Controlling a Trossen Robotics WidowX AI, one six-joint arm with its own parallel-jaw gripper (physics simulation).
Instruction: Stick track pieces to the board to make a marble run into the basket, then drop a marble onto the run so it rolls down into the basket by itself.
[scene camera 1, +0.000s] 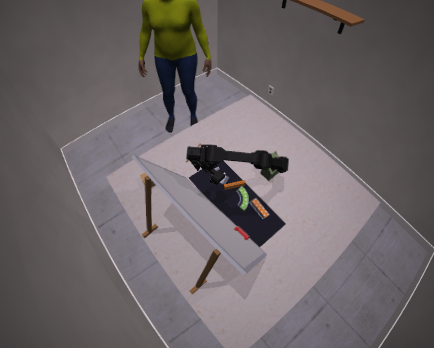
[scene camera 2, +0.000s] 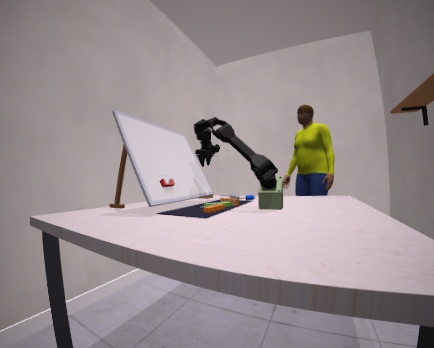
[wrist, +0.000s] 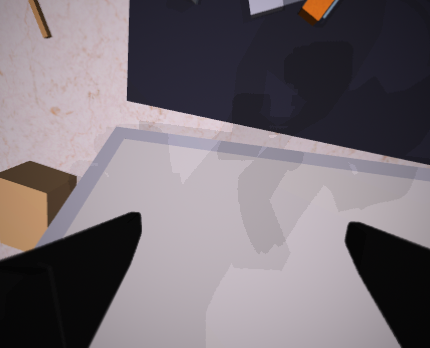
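Seen in the pictures: gripper, fingertip midpoint: (scene camera 1: 204, 176) (scene camera 2: 205, 166) (wrist: 242, 226); arm's base at its link origin: (scene camera 2: 269, 185).
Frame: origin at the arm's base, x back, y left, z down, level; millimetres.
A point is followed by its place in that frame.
The tilted white board (scene camera 1: 195, 204) @(z -209, x -562, y 2 mm) (scene camera 2: 155, 155) @(z -162, x -524, y 182 mm) (wrist: 165, 280) @(z -74, x -503, y -176 mm) bears a red U-shaped piece (scene camera 1: 242, 233) @(z -16, x -437, y 194 mm) (scene camera 2: 167, 183) @(z -21, x -422, y 212 mm) low near one end; it may be the basket. On the dark mat (scene camera 1: 272, 224) @(z 105, x -236, y 244 mm) (scene camera 2: 182, 212) @(z 106, x -330, y 227 mm) (wrist: 175, 60) @(z 106, x -356, y -242 mm) lie a plain orange piece (scene camera 1: 234, 185) @(z 75, x -246, y -71 mm) (wrist: 318, 8) @(z 74, x -291, y -101 mm), a green curved track (scene camera 1: 243, 198) @(z 84, x -260, y 23 mm), an orange track with pale spots (scene camera 1: 260, 208) @(z 83, x -229, y 133 mm) (scene camera 2: 214, 208) @(z 92, x -211, y 155 mm) and a whitish block (wrist: 265, 6) @(z 85, x -293, y -149 mm). My gripper (scene camera 2: 205, 164) @(z -118, x -411, y -132 mm) (wrist: 242, 226) @(z -118, x -411, y -132 mm) is open and empty, above the board's far-end part, its fingers pointing down. The marble does not show clearly.
Wooden legs (scene camera 1: 148, 205) @(z -169, x -726, y -146 mm) (scene camera 1: 207, 272) @(z -162, x -701, y 255 mm) hold up the board. A wooden block (wrist: 22, 210) @(z 49, x -582, y -426 mm) and a thin stick (wrist: 40, 19) @(z 102, x -337, y -412 mm) show beside it in the wrist view. A blue object (scene camera 2: 250, 197) @(z 91, x -196, y -344 mm) lies near the green arm base (scene camera 2: 270, 201) @(z 72, x 9, y 28 mm). A person (scene camera 1: 175, 35) (scene camera 2: 314, 150) stands behind the table.
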